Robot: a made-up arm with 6 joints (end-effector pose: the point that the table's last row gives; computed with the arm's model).
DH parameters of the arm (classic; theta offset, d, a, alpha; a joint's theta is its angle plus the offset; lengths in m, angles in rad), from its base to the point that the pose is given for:
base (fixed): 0.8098 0 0.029 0
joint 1: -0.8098 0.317 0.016 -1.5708
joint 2: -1.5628 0 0.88 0
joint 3: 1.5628 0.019 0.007 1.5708
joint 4: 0 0.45 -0.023 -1.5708
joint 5: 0 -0.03 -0.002 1.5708
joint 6: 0 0.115 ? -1.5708
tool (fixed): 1.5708 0.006 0 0
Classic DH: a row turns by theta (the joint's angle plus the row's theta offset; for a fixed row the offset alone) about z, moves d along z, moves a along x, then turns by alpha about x.
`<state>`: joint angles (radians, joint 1 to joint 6).
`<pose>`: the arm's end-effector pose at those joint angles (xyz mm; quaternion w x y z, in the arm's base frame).
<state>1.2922 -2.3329 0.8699 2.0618 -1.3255 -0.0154</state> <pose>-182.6 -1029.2 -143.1 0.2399 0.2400 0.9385 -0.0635</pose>
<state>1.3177 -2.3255 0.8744 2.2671 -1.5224 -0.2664</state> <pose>-168.1 -1010.4 -120.0 0.3140 0.1639 0.9105 -0.2135</pose>
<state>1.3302 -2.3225 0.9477 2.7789 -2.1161 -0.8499</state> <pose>-200.0 -934.7 -90.4 0.5215 0.0393 0.6100 -0.5953</pose>
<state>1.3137 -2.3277 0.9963 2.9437 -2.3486 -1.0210</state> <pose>-228.8 -902.0 -94.5 0.5696 0.0086 0.4392 -0.6947</pose>
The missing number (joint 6, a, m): -0.024
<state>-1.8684 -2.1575 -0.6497 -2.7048 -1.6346 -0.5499</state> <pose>390.9 930.4 -523.1 0.0733 0.4131 -0.7152 -0.5590</pose>
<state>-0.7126 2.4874 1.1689 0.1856 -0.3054 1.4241</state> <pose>229.4 -220.2 -894.6 0.2463 0.7333 -0.2601 0.5778</pose>
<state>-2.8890 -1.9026 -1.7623 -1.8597 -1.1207 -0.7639</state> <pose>644.6 28.1 -402.4 0.1418 -0.6081 -0.7427 -0.2421</pose>
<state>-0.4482 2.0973 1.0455 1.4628 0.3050 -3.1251</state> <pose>695.5 -251.0 -684.3 0.6709 -0.0179 -0.7047 -0.2302</pose>
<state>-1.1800 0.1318 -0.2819 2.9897 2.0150 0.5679</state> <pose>84.3 49.5 1595.6 0.7406 0.2102 -0.4923 -0.4062</pose>
